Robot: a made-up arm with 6 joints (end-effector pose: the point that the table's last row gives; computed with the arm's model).
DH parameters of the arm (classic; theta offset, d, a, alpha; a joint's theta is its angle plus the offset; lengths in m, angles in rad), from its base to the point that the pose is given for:
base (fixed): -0.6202 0 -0.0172 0
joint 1: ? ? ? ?
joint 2: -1.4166 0 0.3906 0
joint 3: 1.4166 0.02 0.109 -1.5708
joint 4: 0 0.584 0.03 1.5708
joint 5: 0 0.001 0.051 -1.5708
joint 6: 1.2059 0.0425 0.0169 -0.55
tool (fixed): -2.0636 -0.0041 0 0
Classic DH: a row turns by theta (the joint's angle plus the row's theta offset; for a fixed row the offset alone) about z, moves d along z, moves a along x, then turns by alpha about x.
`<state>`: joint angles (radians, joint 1 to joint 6).
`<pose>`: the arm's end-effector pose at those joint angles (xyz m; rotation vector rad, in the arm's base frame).
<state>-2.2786 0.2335 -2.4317 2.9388 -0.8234 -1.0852</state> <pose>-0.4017 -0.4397 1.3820 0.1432 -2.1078 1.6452</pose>
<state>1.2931 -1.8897 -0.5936 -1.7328 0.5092 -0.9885</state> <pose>-0.1189 -0.0315 1.1971 0.2724 0.3543 0.5478</pose>
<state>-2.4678 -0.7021 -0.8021 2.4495 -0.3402 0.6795</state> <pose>-0.3401 -0.2196 1.0102 -1.3510 -1.3435 2.2700</pose>
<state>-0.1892 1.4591 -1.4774 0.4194 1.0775 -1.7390</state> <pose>0.5160 -0.0714 0.0128 -1.0011 -2.1012 0.4779</pose>
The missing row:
joint 1: 0.6202 0.686 -0.004 -1.5708
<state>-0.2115 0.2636 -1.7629 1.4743 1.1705 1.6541</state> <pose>0.7629 -0.1449 1.1016 -0.9358 0.6865 0.3008</pose>
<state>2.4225 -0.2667 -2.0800 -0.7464 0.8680 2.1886</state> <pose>-0.2789 0.1921 1.6070 -1.1687 -1.1753 0.0770</pose>
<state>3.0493 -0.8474 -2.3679 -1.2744 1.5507 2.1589</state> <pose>0.3860 -0.0399 1.5959 -1.2243 -0.6673 0.3958</pose>
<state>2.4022 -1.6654 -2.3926 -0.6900 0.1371 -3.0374</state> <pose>0.6620 -0.7104 0.9718 1.1964 0.0648 0.6864</pose>
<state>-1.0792 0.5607 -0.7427 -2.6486 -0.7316 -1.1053</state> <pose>0.2212 -0.2825 0.4254 -0.3053 2.3779 0.4834</pose>
